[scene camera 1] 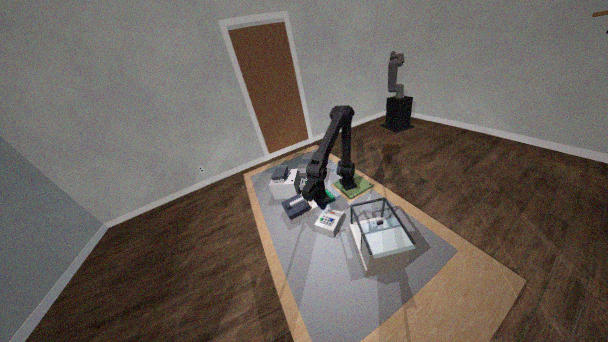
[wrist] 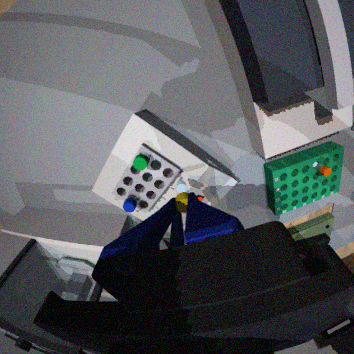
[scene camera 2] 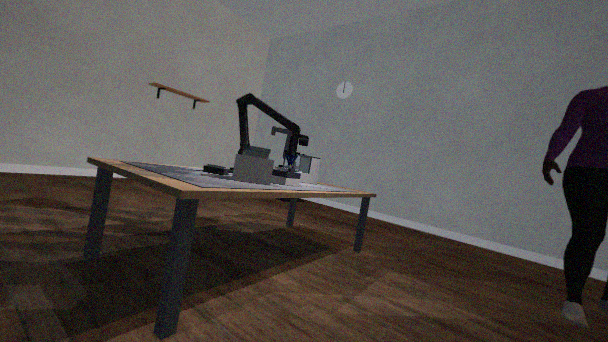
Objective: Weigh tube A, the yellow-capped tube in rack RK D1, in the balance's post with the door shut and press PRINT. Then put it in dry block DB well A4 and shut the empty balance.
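Frame: origin at the arm's base, x back, y left, z down, level; metres.
Seen in the pictures: gripper, fingertip midpoint: (scene camera 1: 323, 208) (wrist: 184, 200) (scene camera 2: 289, 165); arm's base, origin of the base link: (scene camera 1: 347, 183).
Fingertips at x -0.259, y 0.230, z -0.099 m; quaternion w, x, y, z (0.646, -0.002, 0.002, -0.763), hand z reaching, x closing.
Offsets run from my fingertips to a thing's top centre. "spot": to the spot under its first point.
My gripper (wrist: 184, 200) (scene camera 1: 324, 205) (scene camera 2: 291, 162) is shut on the yellow-capped tube. Its yellow cap @(dx -0.003, dy +0.000, dz -0.010 m) (wrist: 181, 202) shows between the blue fingertips in the wrist view, with a pale end beyond it. The tube is over the display-side edge of the white dry block @(dx +0.021, dy +0.025, dz +0.045 m) (wrist: 119, 150) (scene camera 1: 327, 229); its height above the block is hard to tell. The dry block holds a green-capped tube @(dx -0.028, dy +0.037, dz +0.028 m) (wrist: 140, 162) and a blue-capped tube @(dx +0.019, dy +0.063, dz +0.028 m) (wrist: 129, 204). The glass-walled balance @(spot: dx +0.154, dy +0.345, dz -0.093 m) (scene camera 1: 392, 242) stands beside the dry block; I cannot tell whether its door is shut. The green rack @(spot: dx +0.076, dy -0.128, dz +0.094 m) (wrist: 271, 192) holds an orange-capped tube @(dx +0.035, dy -0.195, dz +0.061 m) (wrist: 326, 171).
A dark-topped device @(dx -0.107, dy -0.148, dz +0.013 m) (scene camera 1: 295, 206) (wrist: 287, 55) stands on the dry block's other side, beside the green rack. A white device @(dx -0.118, dy -0.373, dz -0.075 m) (scene camera 1: 284, 187) stands farther back. The arm's green base plate (scene camera 1: 363, 186) lies near the table edge. A person (scene camera 2: 585, 150) stands to the right of the table.
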